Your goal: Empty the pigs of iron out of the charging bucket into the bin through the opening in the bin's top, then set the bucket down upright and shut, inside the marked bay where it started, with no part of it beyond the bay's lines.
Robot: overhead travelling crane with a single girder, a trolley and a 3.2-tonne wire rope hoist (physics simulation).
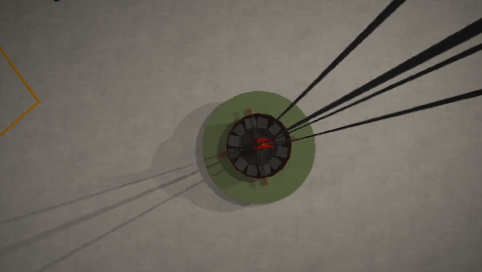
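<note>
The round charging bucket (248,146) hangs over the green round bin (302,162), seen from above, with bin top showing on all sides of it. Grey pigs of iron (263,123) lie in a ring inside its dark rim. Brown lugs stick out around the rim. My red hook (263,143) is over the middle of the bucket and carries it. The bucket's bottom and the opening in the bin's top are hidden beneath the bucket. The bucket's height above the bin cannot be told from straight above. A corner of the marked bay (20,75) shows as orange lines at the left edge.
Dark wire ropes (400,69) run from the hook to the upper right. Their shadows stretch over the floor to the lower left, and the shadow of the bin and bucket lies left of the bin. A small dark blue thing (56,0) is cut off by the top edge.
</note>
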